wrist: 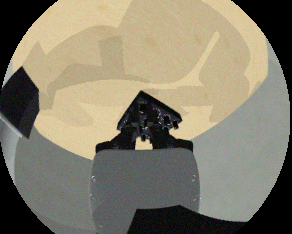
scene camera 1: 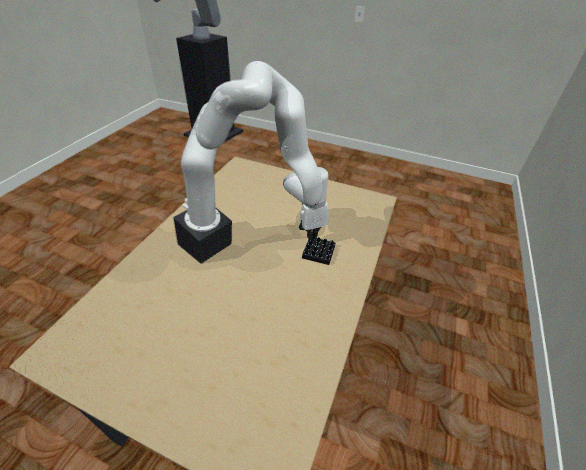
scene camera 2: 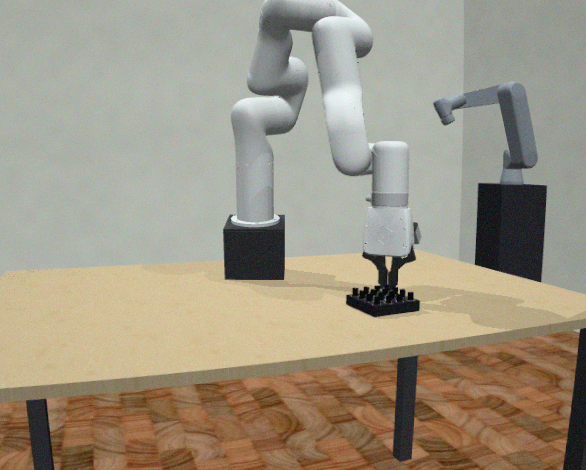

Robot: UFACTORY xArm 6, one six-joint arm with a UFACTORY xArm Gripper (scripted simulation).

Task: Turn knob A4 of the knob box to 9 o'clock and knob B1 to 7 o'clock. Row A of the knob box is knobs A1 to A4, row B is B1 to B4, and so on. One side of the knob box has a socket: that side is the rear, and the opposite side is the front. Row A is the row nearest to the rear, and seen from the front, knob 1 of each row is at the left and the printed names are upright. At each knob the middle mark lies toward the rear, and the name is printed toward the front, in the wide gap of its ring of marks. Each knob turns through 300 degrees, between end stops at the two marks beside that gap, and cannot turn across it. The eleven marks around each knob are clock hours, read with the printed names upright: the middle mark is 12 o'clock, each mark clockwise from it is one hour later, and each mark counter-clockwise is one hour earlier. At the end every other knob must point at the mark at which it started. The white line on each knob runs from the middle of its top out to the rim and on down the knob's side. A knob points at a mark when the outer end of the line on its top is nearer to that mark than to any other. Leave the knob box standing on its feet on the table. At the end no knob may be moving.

Labels:
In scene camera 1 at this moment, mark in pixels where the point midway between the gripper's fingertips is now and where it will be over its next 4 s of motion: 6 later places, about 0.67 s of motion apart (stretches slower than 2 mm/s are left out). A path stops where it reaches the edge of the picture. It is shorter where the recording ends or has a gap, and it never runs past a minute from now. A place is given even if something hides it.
My gripper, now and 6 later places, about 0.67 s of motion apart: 312, 238; 312, 233; 312, 231; 312, 229; 313, 228; 313, 227; 312, 231

